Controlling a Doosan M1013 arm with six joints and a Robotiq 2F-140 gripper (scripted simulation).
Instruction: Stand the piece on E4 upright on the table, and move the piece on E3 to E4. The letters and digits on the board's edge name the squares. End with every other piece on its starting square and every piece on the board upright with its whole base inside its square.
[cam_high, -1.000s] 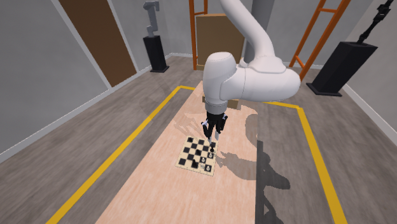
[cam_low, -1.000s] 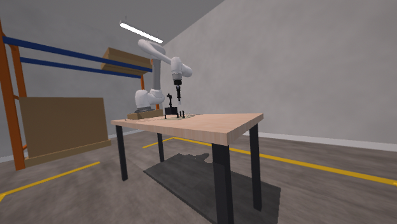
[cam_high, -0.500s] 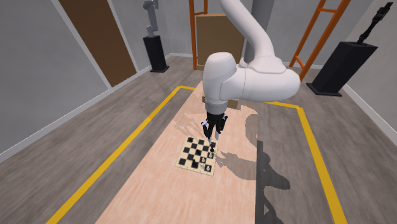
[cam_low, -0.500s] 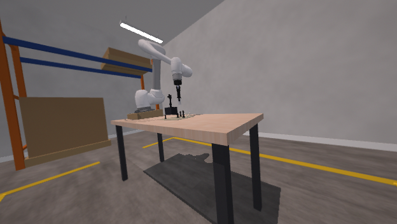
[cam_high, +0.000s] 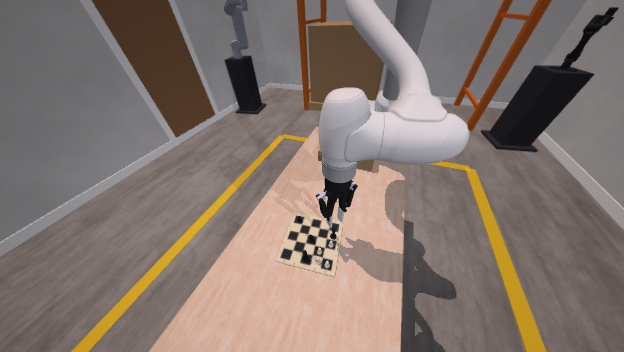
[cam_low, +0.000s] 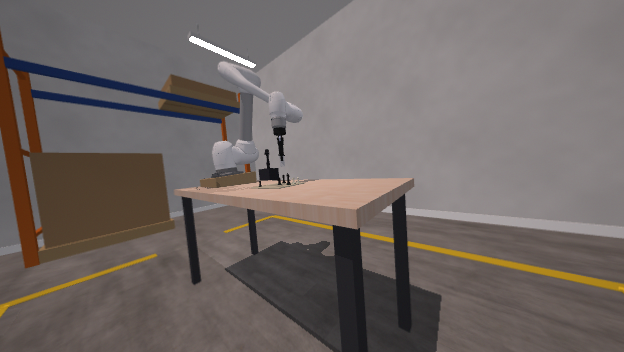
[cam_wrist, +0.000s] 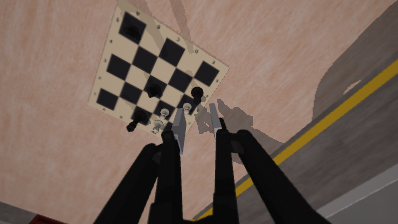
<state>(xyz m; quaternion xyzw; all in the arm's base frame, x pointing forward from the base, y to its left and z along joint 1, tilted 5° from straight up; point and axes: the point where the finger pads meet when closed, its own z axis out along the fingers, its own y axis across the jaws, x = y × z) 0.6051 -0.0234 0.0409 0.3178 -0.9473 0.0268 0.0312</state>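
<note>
Now: hand 14 cm above the chessboard, 8 cm to the left of it and 3 cm short of it. The rest, counted from my hand: pale piece 12 cm below, 11 cm ahead, 4 cm to the right.
</note>
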